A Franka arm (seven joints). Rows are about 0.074 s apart.
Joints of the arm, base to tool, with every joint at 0 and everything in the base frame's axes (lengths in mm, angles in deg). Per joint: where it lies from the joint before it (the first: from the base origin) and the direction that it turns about. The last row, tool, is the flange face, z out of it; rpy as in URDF.
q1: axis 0 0 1 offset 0 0 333
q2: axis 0 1 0 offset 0 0 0
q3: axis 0 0 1 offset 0 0 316
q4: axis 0 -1 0 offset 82.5 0 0
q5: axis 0 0 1 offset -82.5 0 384
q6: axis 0 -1 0 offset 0 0 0
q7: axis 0 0 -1 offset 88 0 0
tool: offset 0 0 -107 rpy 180 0 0
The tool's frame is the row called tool.
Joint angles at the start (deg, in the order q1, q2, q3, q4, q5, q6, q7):
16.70, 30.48, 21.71, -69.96, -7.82, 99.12, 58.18
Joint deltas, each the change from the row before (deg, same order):
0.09, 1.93, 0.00, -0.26, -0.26, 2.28, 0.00
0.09, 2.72, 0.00, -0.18, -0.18, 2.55, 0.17
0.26, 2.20, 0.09, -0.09, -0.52, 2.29, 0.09
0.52, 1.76, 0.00, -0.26, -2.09, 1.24, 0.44
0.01, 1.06, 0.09, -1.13, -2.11, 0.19, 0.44
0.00, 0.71, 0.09, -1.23, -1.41, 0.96, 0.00
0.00, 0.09, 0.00, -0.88, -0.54, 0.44, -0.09
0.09, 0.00, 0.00, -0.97, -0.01, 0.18, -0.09
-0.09, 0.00, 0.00, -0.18, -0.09, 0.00, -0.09
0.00, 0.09, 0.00, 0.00, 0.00, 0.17, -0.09
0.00, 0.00, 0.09, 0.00, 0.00, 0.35, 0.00
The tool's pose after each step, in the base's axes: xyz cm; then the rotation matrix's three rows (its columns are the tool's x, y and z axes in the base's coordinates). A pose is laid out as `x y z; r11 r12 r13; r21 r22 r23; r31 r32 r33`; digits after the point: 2 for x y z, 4 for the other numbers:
60.43 38.15 46.24; 0.9309 -0.3643 -0.0248; -0.3625 -0.9302 0.0576; -0.0440 -0.0446 -0.9980
61.26 38.65 43.20; 0.9293 -0.3677 -0.0353; -0.3649 -0.9287 0.0662; -0.0572 -0.0487 -0.9972
61.72 39.27 40.79; 0.9306 -0.3643 -0.0367; -0.3611 -0.9298 0.0719; -0.0603 -0.0537 -0.9967
61.83 39.81 38.58; 0.9349 -0.3535 -0.0317; -0.3520 -0.9349 0.0455; -0.0457 -0.0314 -0.9985
61.68 39.73 36.39; 0.9379 -0.3444 -0.0410; -0.3446 -0.9388 0.0044; -0.0400 0.0100 -0.9992
61.48 39.78 34.69; 0.9428 -0.3307 -0.0424; -0.3317 -0.9432 -0.0179; -0.0341 0.0309 -0.9989
61.27 39.77 33.94; 0.9456 -0.3224 -0.0444; -0.3238 -0.9457 -0.0288; -0.0327 0.0416 -0.9986
60.86 39.86 33.20; 0.9475 -0.3149 -0.0552; -0.3171 -0.9477 -0.0365; -0.0408 0.0521 -0.9978
60.86 39.75 33.06; 0.9479 -0.3135 -0.0568; -0.3159 -0.9480 -0.0393; -0.0415 0.0552 -0.9976
60.89 39.78 32.98; 0.9484 -0.3121 -0.0560; -0.3144 -0.9485 -0.0379; -0.0413 0.0535 -0.9977
60.89 39.89 33.05; 0.9489 -0.3112 -0.0517; -0.3131 -0.9491 -0.0330; -0.0388 0.0475 -0.9981

